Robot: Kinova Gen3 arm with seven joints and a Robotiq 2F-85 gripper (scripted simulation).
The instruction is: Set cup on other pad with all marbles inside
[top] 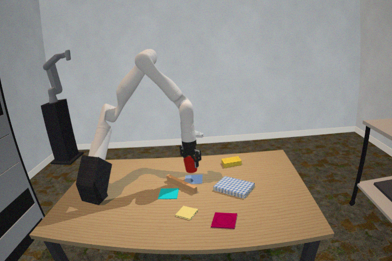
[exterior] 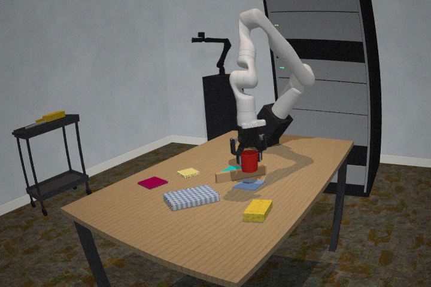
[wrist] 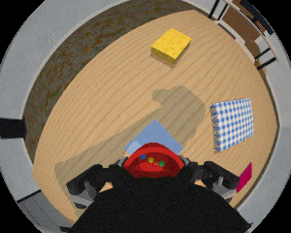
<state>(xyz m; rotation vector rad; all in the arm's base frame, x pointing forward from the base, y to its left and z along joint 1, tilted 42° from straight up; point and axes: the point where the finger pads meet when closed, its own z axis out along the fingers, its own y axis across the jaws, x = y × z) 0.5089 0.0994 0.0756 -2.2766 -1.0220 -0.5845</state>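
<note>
My gripper is now 90 mm above the wooden rail, 80 mm to the left of it and 50 mm past it. The rest, counted from my hand: red cup (20 mm below).
</note>
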